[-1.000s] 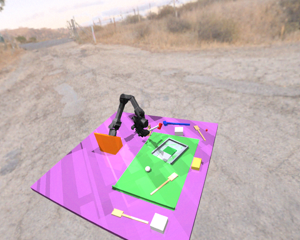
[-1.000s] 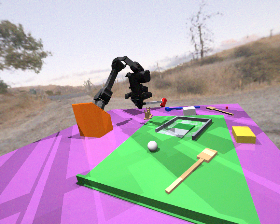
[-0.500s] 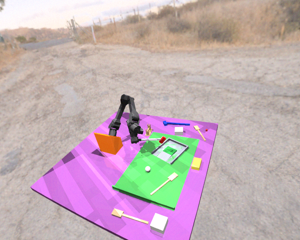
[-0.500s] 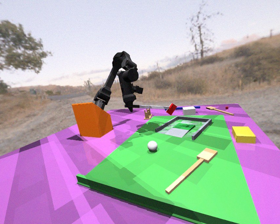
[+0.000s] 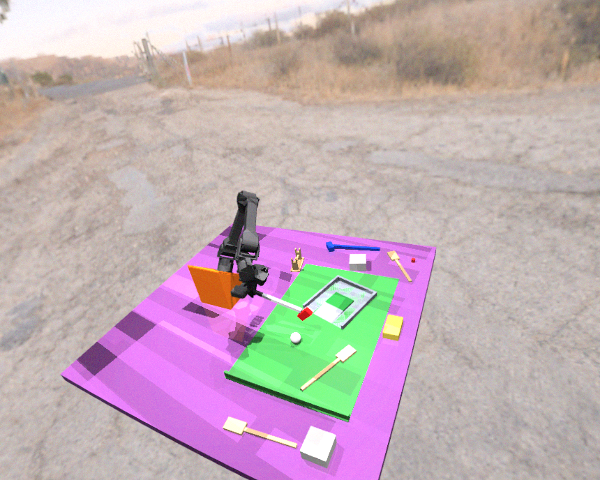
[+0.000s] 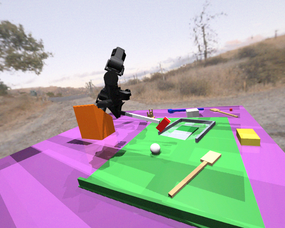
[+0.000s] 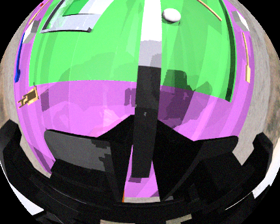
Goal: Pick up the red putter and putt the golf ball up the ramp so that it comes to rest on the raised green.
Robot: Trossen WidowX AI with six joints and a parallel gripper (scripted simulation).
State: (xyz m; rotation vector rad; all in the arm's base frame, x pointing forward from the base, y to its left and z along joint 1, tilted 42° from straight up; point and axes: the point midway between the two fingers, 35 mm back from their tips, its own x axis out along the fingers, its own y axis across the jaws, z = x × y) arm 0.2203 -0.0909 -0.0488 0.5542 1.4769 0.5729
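The red putter lies 120 mm ahead of my gripper tip and 10 mm to the left of it. The rest, counted from my gripper tip: green mat (260 mm ahead, 140 mm below, 70 mm to the left); white golf ball (200 mm ahead, 120 mm below, 50 mm to the right); yellow block (540 mm ahead, 130 mm below, 120 mm to the left).
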